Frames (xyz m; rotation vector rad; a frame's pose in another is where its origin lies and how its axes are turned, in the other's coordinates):
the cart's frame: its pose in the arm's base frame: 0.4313 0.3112 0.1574 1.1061 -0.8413 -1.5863
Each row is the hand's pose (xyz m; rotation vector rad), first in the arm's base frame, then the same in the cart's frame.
Working: the arm's base frame: its pose in the cart's frame: 0.3811 -0.1998 0.3500 -1.1061 0.8413 1.5863

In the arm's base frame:
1: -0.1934 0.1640 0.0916 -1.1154 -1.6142 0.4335
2: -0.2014 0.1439 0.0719 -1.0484 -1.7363 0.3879
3: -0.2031 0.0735 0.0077 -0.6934 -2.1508 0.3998
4: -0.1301 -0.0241 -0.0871 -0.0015 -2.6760 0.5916
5: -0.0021 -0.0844 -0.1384 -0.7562 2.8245 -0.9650
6: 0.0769 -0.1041 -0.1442 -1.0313 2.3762 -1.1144
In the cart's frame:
1: 0.2186 -0.2253 0.5636 0.0875 -1.0588 2.5967
2: 0.2438 -0.2402 0.5643 0.2213 -1.0910 2.5042
3: 0.3280 -0.2797 0.5436 0.7834 -1.0433 2.2437
4: 0.4390 -0.3149 0.4422 1.6212 -0.8188 1.7895
5: 0.4977 -0.3027 0.3042 2.3466 -0.4451 1.2994
6: 0.5105 -0.2766 0.2279 2.7212 -0.1524 0.9999

